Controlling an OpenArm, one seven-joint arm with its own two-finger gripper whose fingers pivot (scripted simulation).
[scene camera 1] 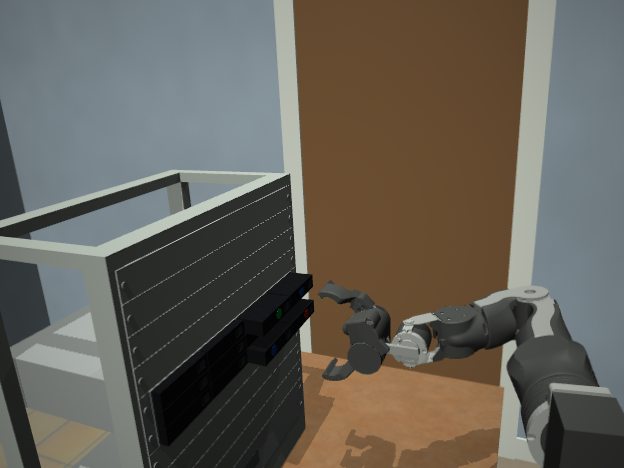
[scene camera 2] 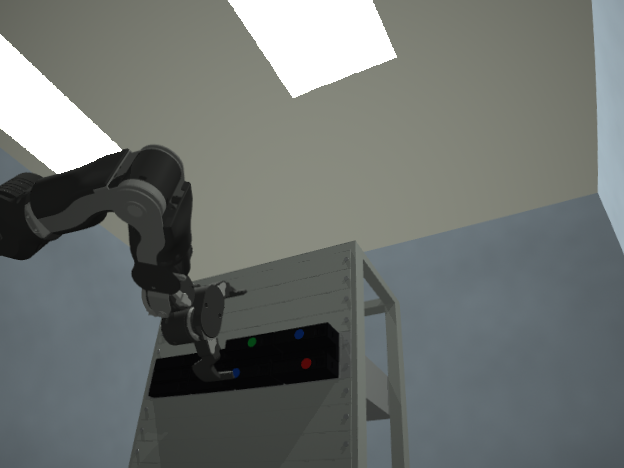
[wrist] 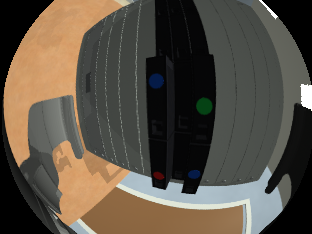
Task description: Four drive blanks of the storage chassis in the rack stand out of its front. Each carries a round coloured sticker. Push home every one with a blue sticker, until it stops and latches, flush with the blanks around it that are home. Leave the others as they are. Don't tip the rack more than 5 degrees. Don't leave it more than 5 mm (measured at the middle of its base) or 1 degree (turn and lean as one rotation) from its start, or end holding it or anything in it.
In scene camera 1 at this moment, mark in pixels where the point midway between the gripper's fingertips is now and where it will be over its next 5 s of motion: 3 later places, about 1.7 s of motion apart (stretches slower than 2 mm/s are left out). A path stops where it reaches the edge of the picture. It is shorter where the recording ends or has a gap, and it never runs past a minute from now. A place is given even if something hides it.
My gripper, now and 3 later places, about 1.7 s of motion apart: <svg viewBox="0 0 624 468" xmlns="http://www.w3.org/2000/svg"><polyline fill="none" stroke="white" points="324,328 324,298 315,319 284,343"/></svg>
